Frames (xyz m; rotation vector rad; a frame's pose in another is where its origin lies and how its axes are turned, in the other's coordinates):
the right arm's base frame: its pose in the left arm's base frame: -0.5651 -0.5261 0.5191 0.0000 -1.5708 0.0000
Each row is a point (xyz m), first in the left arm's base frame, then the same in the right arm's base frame.
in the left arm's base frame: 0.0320 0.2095 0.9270
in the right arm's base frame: 0.4079 0.7356 -0.5971
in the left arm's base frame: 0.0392 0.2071 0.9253
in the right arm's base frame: 0.4062 0.7332 -0.6043
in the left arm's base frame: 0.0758 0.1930 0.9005
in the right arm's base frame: 0.3814 0.7191 -0.6409
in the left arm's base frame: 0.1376 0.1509 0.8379
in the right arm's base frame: 0.3188 0.6770 -0.7027
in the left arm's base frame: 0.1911 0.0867 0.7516
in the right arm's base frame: 0.2325 0.6128 -0.7562
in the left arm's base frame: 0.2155 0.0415 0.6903
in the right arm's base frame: 0.1712 0.5676 -0.7806
